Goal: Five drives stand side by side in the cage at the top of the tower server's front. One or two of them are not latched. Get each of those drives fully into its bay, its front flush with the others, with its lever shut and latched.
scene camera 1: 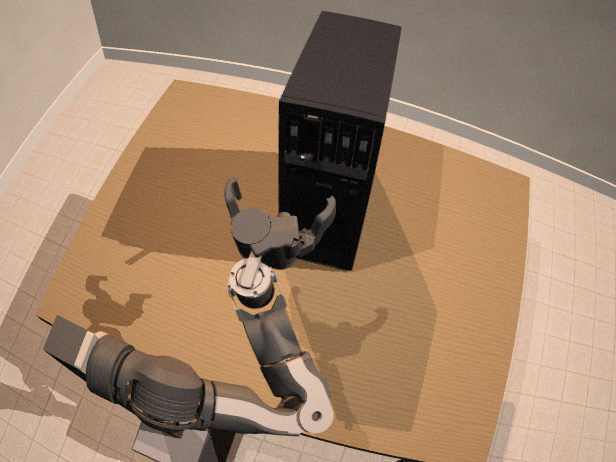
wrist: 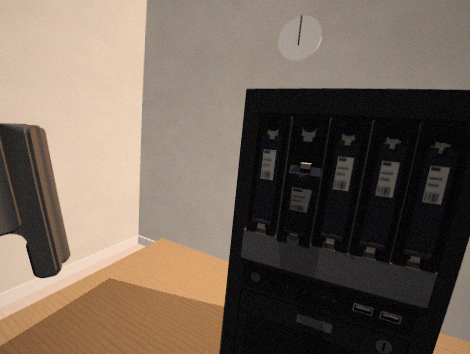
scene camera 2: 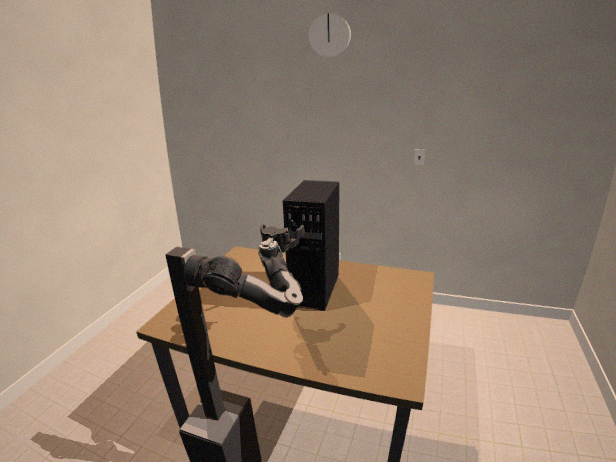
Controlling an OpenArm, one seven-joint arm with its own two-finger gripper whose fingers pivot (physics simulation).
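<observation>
The black tower server (scene camera 1: 345,60) (scene camera 2: 332,250) (wrist: 350,104) stands upright, its front towards the arm. In the wrist view the second drive from the left (wrist: 300,200) has its lever (wrist: 305,171) swung out at the top, tipped towards the camera; whether its body is flush is unclear. The first drive (scene camera 1: 294,131) (wrist: 268,165), third drive (scene camera 1: 328,138) (wrist: 343,172), fourth drive (scene camera 1: 346,142) (wrist: 387,177) and fifth drive (scene camera 1: 364,146) (wrist: 436,185) show upright, shut levers. My gripper (scene camera 1: 281,191) (scene camera 2: 282,228) is open and empty, in front of the server; one finger shows at the wrist view's left.
The wooden table (scene camera 1: 475,210) (scene camera 2: 400,310) (wrist: 200,260) carries the server. A grey ledge (wrist: 350,272) runs below the drives, with USB ports (wrist: 362,309) under it. The arm's post (scene camera 2: 192,320) stands at the table's front left. A wall clock (scene camera 2: 329,35) (wrist: 300,38) hangs behind.
</observation>
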